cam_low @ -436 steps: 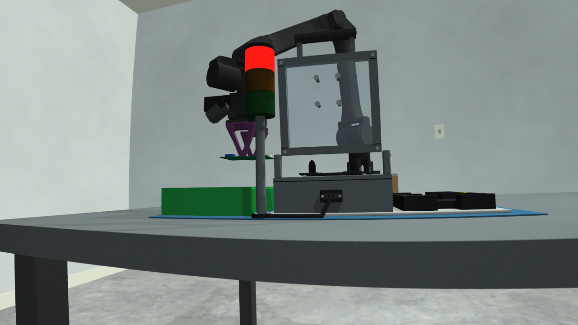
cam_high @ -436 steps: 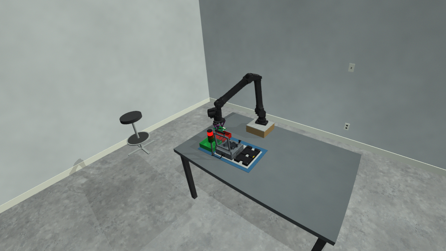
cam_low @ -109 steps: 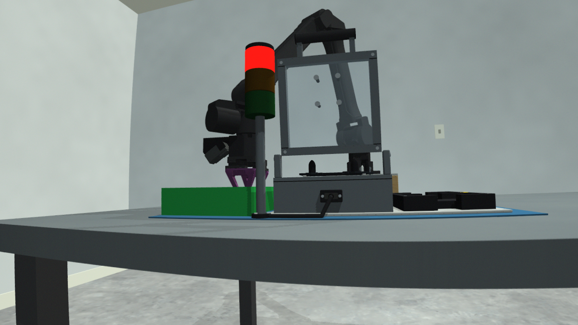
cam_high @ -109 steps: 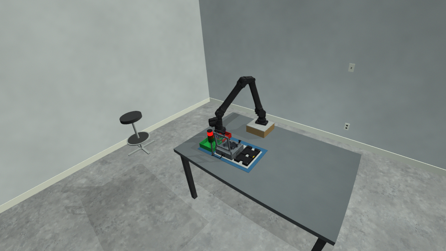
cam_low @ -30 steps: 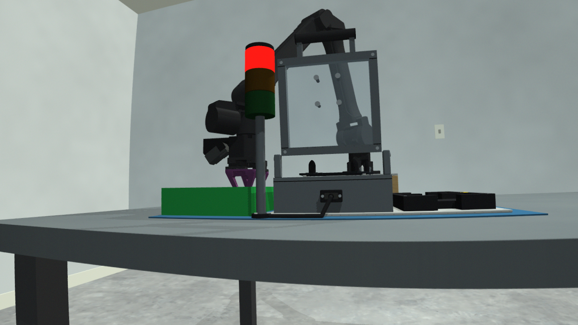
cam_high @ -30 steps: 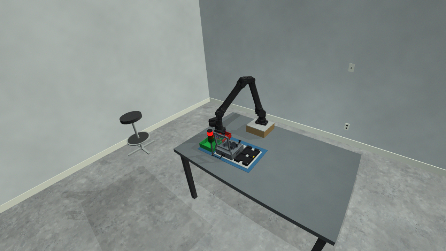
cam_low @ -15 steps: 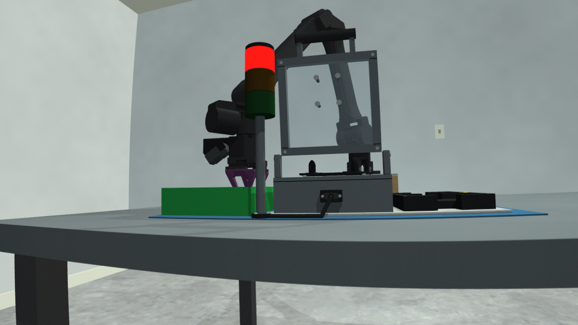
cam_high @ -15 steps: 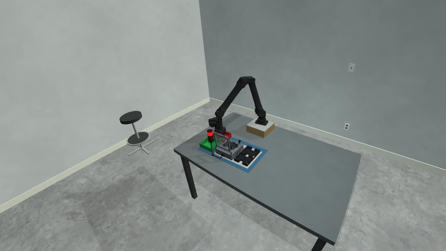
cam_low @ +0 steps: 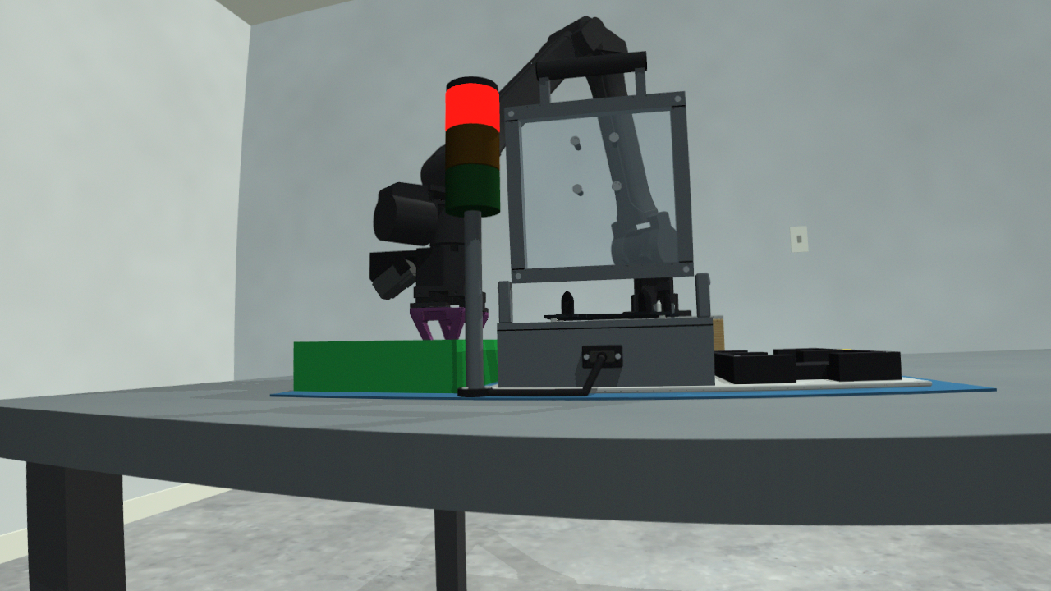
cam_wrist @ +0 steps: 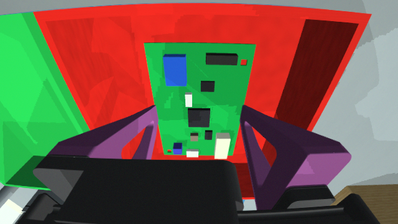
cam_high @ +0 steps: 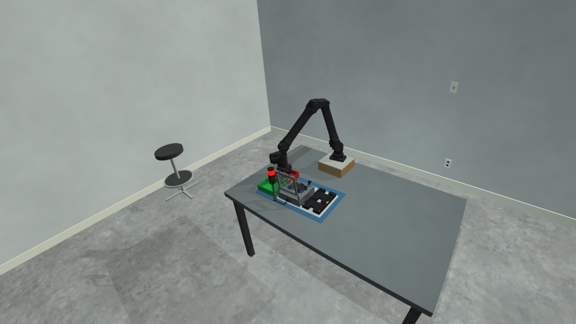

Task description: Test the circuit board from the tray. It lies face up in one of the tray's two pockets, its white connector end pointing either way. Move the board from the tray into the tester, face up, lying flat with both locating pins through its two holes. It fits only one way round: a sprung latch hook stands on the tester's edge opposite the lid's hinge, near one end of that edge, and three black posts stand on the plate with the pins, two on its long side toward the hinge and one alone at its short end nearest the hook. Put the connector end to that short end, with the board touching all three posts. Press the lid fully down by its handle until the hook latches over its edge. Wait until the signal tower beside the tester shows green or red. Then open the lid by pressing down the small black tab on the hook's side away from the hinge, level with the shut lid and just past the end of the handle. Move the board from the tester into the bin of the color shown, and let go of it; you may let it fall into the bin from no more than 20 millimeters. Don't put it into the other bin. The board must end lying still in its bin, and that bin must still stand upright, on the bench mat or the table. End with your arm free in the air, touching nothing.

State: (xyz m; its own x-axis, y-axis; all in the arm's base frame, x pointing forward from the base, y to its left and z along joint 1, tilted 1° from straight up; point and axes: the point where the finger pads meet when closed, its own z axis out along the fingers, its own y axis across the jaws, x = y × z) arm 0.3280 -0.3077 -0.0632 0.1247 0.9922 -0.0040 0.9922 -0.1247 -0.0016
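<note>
Now: hand right at the red bin. From my hand the other things lie so: green circuit board: right at my hand; green bin: 15 cm ahead, 2 cm to the right; black tester plate: 19 cm to the left, 14 cm ahead, 5 cm above.
</note>
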